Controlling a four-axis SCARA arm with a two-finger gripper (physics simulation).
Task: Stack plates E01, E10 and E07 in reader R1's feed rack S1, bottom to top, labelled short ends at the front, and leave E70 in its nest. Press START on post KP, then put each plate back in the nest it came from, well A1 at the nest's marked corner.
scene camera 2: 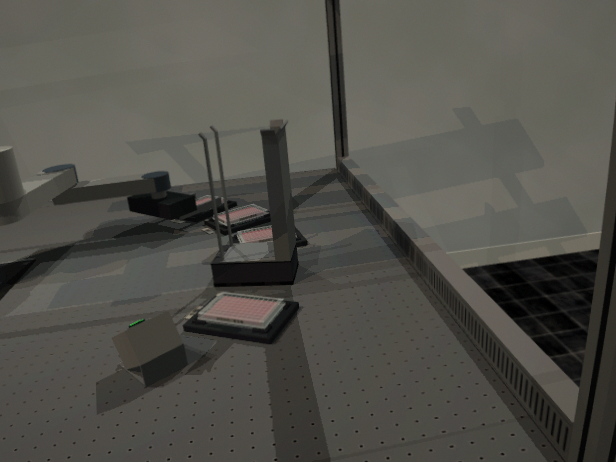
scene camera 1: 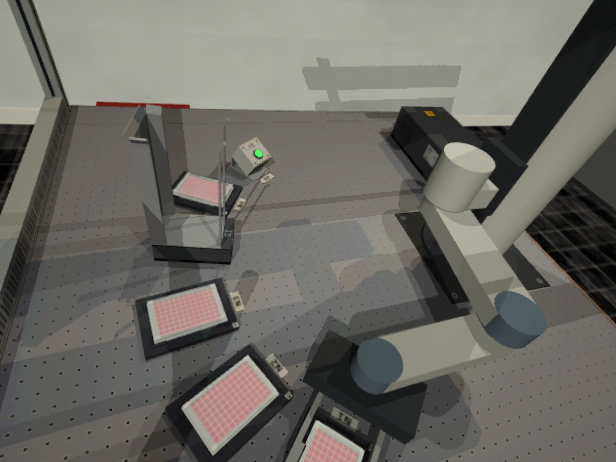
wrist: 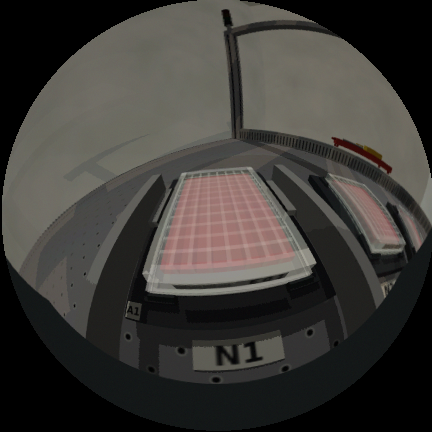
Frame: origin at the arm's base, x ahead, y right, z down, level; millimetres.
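Where they show: gripper, fingertip midpoint: (scene camera 2: pixel 207 198) (wrist: pixel 218 176).
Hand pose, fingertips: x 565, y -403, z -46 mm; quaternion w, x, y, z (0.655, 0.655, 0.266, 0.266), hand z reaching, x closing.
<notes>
Things, the pixels of their top centre, and the offset from my fingertips. "*": a spot on its surface instead.
- pink plate, middle of its top: (wrist: pixel 220 195) (scene camera 2: pixel 201 202) dx -16, dy +17, dz +5 mm
- nest N1, surface spot: (wrist: pixel 165 327) (scene camera 1: pixel 362 441) * dx -100, dy +50, dz +33 mm
- nest N2, surface spot: (scene camera 1: pixel 230 402) * dx +98, dy +150, dz +12 mm
- nest N3, surface spot: (scene camera 1: pixel 187 312) (scene camera 2: pixel 265 231) * dx +153, dy +323, dz +7 mm
- rack, middle of its top: (scene camera 2: pixel 241 306) (scene camera 1: pixel 203 187) dx +91, dy +680, dz +7 mm
- Feed rack S1, surface spot: (scene camera 2: pixel 255 272) * dx +121, dy +554, dz +4 mm
- Post KP, middle of its top: (scene camera 2: pixel 141 317) (scene camera 1: pixel 252 144) dx -50, dy +784, dz -51 mm
- rack's tall column, surface spot: (scene camera 2: pixel 280 195) (scene camera 1: pixel 156 164) * dx +183, dy +569, dz -148 mm
- black box, surface spot: (scene camera 1: pixel 430 135) * dx -609, dy +768, dz -82 mm
- slotted rail, surface spot: (scene camera 2: pixel 450 295) * dx +439, dy +741, dz +7 mm
My gripper (scene camera 1: pixel 332 446) (wrist: pixel 218 176) has its pads against both long sides of a pink plate (scene camera 1: pixel 327 451) (wrist: pixel 227 225) and is shut on it. The plate is level, in or barely above nest N1 (scene camera 1: pixel 366 440) (wrist: pixel 165 327); any gap is too small to tell. The A1 tag is at the nest's front left in the wrist view. Other plates lie in nest N2 (scene camera 1: pixel 230 402) (scene camera 2: pixel 242 215), nest N3 (scene camera 1: pixel 187 312) (scene camera 2: pixel 257 234) and a nest behind the rack (scene camera 1: pixel 203 190) (scene camera 2: pixel 241 310). Feed rack S1 (scene camera 1: pixel 192 254) (scene camera 2: pixel 255 272) holds no plate. Plate names are unreadable. Post KP (scene camera 1: pixel 245 159) (scene camera 2: pixel 150 345) has a green button.
The rack's tall column (scene camera 1: pixel 158 175) (scene camera 2: pixel 280 195) and thin front rods (scene camera 1: pixel 223 190) (scene camera 2: pixel 211 190) rise from its base. A black box (scene camera 1: pixel 430 135) stands at the back right near the arm's base. A slotted rail (scene camera 1: pixel 37 185) (scene camera 2: pixel 450 295) runs along the table's side.
</notes>
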